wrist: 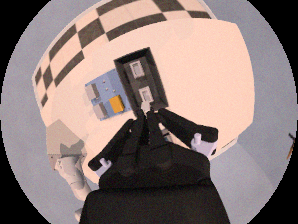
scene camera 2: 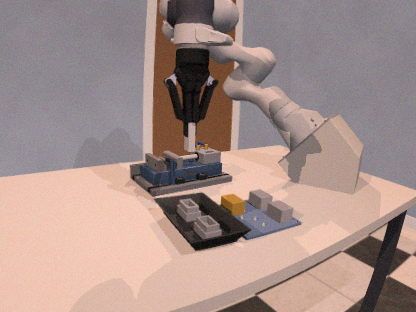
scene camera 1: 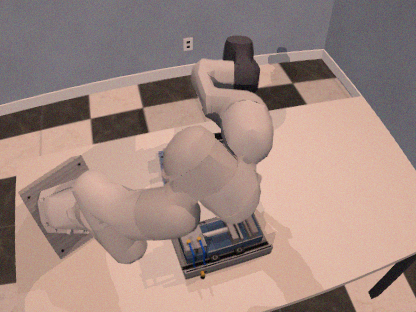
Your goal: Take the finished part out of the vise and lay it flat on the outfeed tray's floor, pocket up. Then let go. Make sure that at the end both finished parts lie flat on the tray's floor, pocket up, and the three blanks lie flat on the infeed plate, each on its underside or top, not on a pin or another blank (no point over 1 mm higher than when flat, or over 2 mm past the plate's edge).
Labels:
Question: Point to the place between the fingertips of my gripper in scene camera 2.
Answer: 189, 150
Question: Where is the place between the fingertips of my gripper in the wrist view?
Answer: At 147, 106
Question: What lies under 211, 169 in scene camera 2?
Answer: A blue vise.

